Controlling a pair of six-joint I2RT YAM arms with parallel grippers.
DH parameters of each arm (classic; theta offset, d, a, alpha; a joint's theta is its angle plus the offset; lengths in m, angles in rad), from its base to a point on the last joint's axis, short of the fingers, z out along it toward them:
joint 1: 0 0.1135 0.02 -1.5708
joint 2: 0 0 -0.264 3.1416
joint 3: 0.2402 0 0.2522 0
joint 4: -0.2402 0 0.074 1.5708
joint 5: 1.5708 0 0 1.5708
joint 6: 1.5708 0.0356 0 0
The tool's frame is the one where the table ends.
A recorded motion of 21 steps. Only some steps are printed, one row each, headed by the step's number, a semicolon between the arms.
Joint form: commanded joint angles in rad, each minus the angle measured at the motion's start. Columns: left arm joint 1, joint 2, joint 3, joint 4, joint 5, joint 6; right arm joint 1, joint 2, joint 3, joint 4, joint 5, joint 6.
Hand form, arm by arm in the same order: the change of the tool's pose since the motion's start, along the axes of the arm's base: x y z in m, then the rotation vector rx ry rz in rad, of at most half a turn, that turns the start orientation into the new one. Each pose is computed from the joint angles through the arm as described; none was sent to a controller.
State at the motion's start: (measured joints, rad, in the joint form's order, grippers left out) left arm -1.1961 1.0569 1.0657 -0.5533 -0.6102 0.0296; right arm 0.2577 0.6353 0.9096 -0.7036 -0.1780 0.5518
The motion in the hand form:
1: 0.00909 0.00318 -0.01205 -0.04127 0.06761 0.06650; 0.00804 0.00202 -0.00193 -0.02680 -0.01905 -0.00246
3: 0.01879 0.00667 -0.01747 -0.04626 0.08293 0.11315; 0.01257 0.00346 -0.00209 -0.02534 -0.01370 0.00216
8: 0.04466 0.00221 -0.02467 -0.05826 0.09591 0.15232; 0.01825 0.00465 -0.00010 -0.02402 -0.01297 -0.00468
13: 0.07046 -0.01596 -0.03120 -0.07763 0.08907 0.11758; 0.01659 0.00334 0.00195 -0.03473 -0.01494 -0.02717
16: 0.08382 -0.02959 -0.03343 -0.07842 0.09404 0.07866; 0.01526 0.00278 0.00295 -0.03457 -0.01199 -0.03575
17: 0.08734 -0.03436 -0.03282 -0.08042 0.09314 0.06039; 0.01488 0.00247 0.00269 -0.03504 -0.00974 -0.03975
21: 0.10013 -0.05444 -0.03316 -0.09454 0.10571 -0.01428; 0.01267 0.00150 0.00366 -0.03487 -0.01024 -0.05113
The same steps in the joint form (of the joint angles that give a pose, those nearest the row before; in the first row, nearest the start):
1: 0.0462 0.0054 -0.0310 -0.0042 0.0248 -0.0932; 0.0042 0.0237 -0.0106 0.0415 0.0188 -0.0257
3: 0.0930 0.0117 -0.0453 0.0042 0.0341 -0.1091; 0.0045 0.0428 -0.0077 0.0530 0.0137 -0.0249
8: 0.1863 0.0725 -0.0449 0.0776 0.0884 -0.0904; 0.0034 0.0678 0.0035 0.0672 0.0183 -0.0211
13: 0.2393 0.1745 -0.0230 0.2026 0.1635 -0.0417; 0.0038 0.0642 0.0127 0.0537 0.0437 -0.0214
16: 0.2552 0.2443 0.0134 0.2471 0.2130 -0.0152; 0.0044 0.0614 0.0178 0.0438 0.0516 -0.0167
17: 0.2572 0.2653 0.0289 0.2598 0.2305 -0.0046; 0.0037 0.0600 0.0174 0.0407 0.0546 -0.0151
21: 0.2604 0.3508 0.0903 0.3010 0.3068 0.0191; 0.0037 0.0525 0.0205 0.0314 0.0649 -0.0103

